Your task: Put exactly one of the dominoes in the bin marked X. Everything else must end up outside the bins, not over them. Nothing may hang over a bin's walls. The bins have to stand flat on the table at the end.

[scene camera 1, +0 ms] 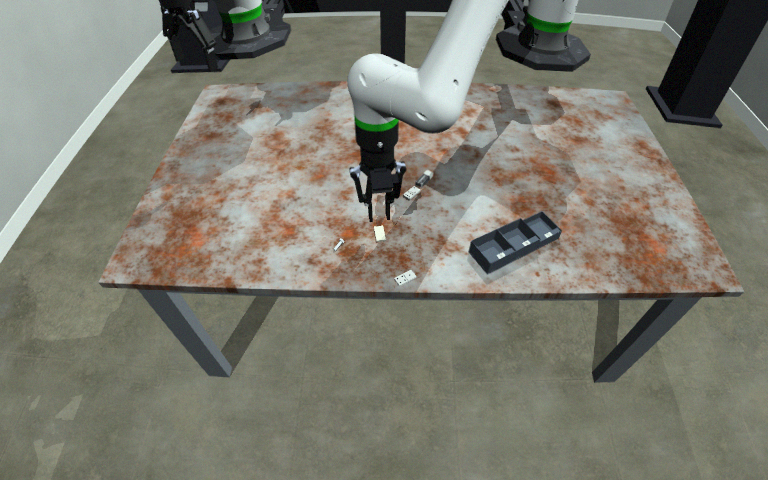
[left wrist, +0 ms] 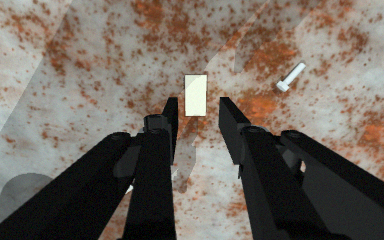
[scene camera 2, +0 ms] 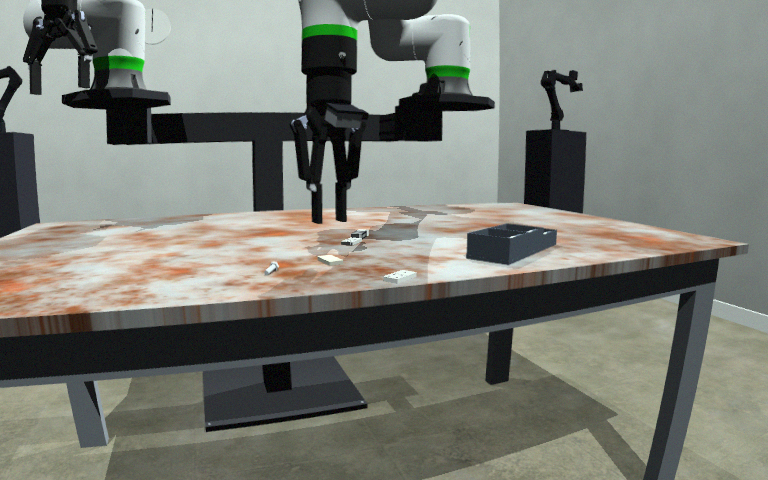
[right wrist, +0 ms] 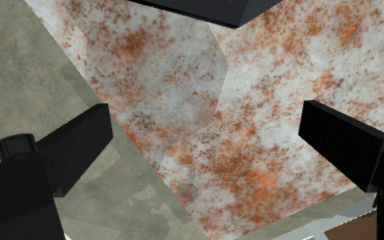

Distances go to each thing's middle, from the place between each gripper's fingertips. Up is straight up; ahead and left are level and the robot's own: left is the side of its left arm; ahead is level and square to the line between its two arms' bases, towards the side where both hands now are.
Scene:
Right now my left hand is 10 cm above the plain cream domino (left wrist: 195,85). The rest, counted from my left hand: dark three-bin tray (scene camera 1: 493,250) 1 cm ahead, 37 cm to the left, 8 cm below.
Now: right hand (scene camera 2: 59,91) 300 mm short of the plain cream domino, 550 mm to the right of it and 350 mm above it. The rest, counted from my right hand: dark three-bin tray (310 mm ahead, 910 mm to the left, 330 mm below).

